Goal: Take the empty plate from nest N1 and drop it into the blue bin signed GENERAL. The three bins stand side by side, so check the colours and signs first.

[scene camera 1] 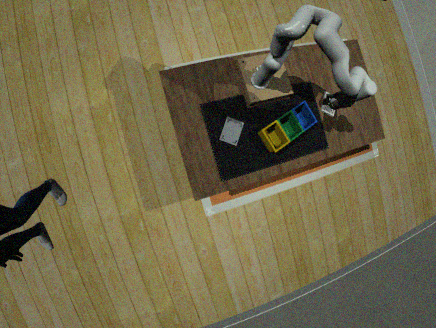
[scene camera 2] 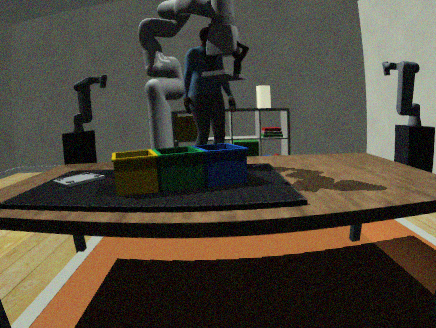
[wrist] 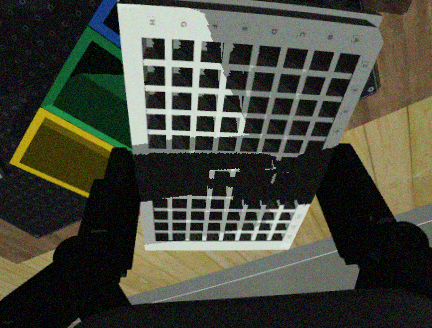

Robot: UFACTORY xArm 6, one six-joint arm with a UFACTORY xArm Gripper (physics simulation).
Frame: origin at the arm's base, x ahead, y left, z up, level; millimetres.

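Seen in the pictures: gripper, fingertip midpoint: (scene camera 1: pixel 329 104) (scene camera 2: pixel 224 74) (wrist: pixel 231 169); arm's base, link origin: (scene camera 1: pixel 259 80).
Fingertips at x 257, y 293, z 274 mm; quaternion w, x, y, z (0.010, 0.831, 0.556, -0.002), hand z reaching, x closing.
Note:
Offsets run from my fingertips to a thing's middle. Level surfaces: height alone.
My gripper (scene camera 1: pixel 328 103) (scene camera 2: pixel 237 74) (wrist: pixel 231 169) is shut on the white multi-well plate {dy +1, dx -3, dz -3 mm} (scene camera 1: pixel 328 112) (scene camera 2: pixel 214 74) (wrist: pixel 195 89), with a finger at each side. The plate is roughly level, high above the table and to the right of the bins in scene camera 1. The blue bin (scene camera 1: pixel 306 115) (scene camera 2: pixel 227 170) (wrist: pixel 103 16) stands at the right end of the row. The green bin {dy -142, dx +73, dz -274 mm} (scene camera 1: pixel 289 125) (scene camera 2: pixel 181 171) (wrist: pixel 90 95) is in the middle and the yellow bin (scene camera 1: pixel 274 137) (scene camera 2: pixel 136 175) (wrist: pixel 62 155) at the left. Their signs are not readable. The flat grey nest {dy -522, dx +61, dz -315 mm} (scene camera 1: pixel 232 131) (scene camera 2: pixel 79 178) holds no plate.
The bins and nest stand on a black mat {dz -324 mm} (scene camera 1: pixel 230 167) (scene camera 2: pixel 260 197) on the wooden table {dz -337 mm} (scene camera 1: pixel 182 125) (scene camera 2: pixel 350 165). The arm's base plate (scene camera 1: pixel 250 67) is at the back edge. A person (scene camera 2: pixel 205 100) and a shelf unit (scene camera 2: pixel 289 131) are behind the table.

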